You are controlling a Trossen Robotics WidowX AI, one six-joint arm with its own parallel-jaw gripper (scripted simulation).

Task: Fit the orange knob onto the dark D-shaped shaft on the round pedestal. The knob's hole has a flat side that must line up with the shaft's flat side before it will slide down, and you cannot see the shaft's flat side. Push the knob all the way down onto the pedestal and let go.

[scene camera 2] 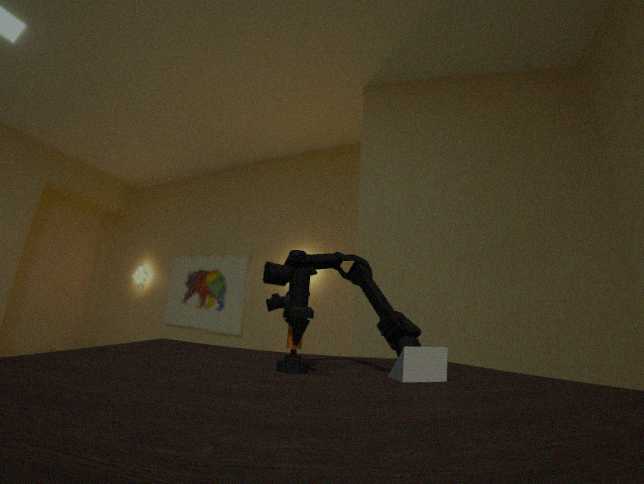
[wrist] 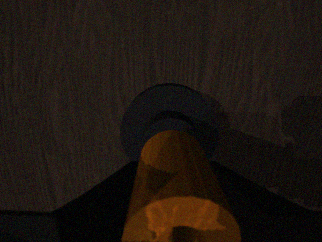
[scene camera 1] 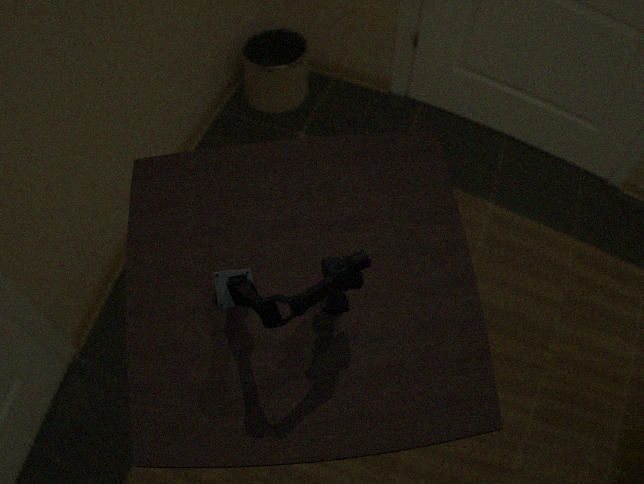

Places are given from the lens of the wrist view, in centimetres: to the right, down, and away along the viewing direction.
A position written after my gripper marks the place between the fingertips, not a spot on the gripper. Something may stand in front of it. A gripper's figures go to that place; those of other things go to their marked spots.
my gripper (wrist: 172,168): 1, 3, 11
dark round pedestal (wrist: 169,106): 1, -1, 15
